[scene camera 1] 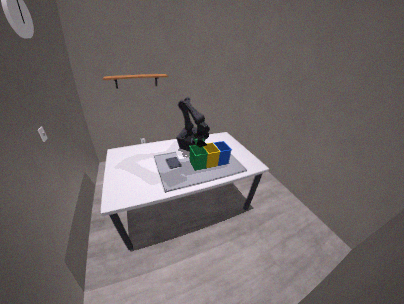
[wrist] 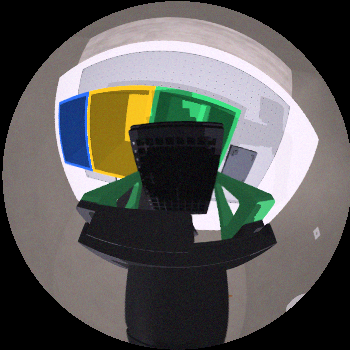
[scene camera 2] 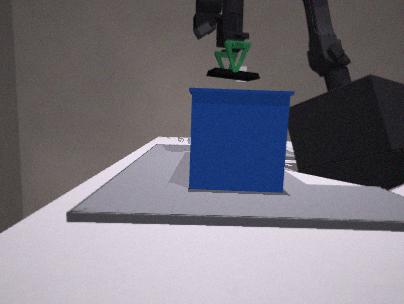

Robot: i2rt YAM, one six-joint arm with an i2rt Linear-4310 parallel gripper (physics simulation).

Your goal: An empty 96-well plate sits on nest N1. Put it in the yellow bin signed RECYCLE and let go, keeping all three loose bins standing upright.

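Seen in the pictures: gripper, between the fingertips: (scene camera 1: 199, 143) (wrist: 177, 174) (scene camera 2: 230, 75); arm's base, origin of its link: (scene camera 1: 190, 133) (scene camera 2: 342, 96).
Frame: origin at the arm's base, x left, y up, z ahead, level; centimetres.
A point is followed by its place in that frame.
Observation:
My gripper (scene camera 1: 199, 141) {x 2.5, y 4.9, z 31.0 cm} (scene camera 2: 233, 67) {x 2.5, y 4.9, z 31.0 cm} (wrist: 177, 174) {x 2.5, y 4.9, z 31.0 cm} is shut on the black 96-well plate (scene camera 2: 233, 75) {x 5.4, y 4.4, z 30.2 cm} (wrist: 177, 167) {x 2.9, y 5.5, z 32.3 cm}, its green fingers at the plate's two sides. The plate is slightly tilted in scene camera 2, above rim height. In the wrist view it overlaps the green bin (scene camera 1: 198, 159) {x -0.5, y -6.9, z 40.3 cm} (wrist: 228, 125) {x -3.6, y -2.7, z 37.7 cm} and the right edge of the yellow bin (scene camera 1: 212, 158) {x 14.1, y -8.7, z 38.9 cm} (wrist: 107, 132) {x 20.0, y -8.8, z 27.7 cm}. The blue bin (scene camera 1: 224, 155) {x 27.2, y -7.6, z 37.6 cm} (scene camera 2: 240, 142) {x 33.4, y -10.9, z 28.1 cm} (wrist: 73, 131) {x 33.0, y -7.3, z 26.9 cm} stands beyond the yellow one. All three bins are upright in a row. The dark nest (scene camera 1: 173, 162) {x -22.3, y -18.5, z 25.5 cm} (wrist: 241, 162) {x -22.1, y -18.5, z 27.5 cm} holds no plate. No bin sign is readable.
The bins and nest stand on a grey perforated board (scene camera 1: 175, 182) {x -24.3, y -19.7, z 53.2 cm} (scene camera 2: 125, 200) {x 43.2, y -19.7, z 45.3 cm} (wrist: 150, 65) {x 17.4, y -19.7, z 48.4 cm} on the white table (scene camera 1: 125, 190) {x -67.5, y -21.0, z 54.1 cm} (scene camera 2: 150, 260) {x 57.3, y -21.0, z 37.1 cm} (wrist: 302, 135) {x -55.8, y -21.0, z 58.8 cm}. The black arm base (scene camera 2: 345, 130) {x 13.0, y -8.8, z 3.0 cm} is behind the bins. An orange shelf (scene camera 1: 135, 77) hangs on the wall.

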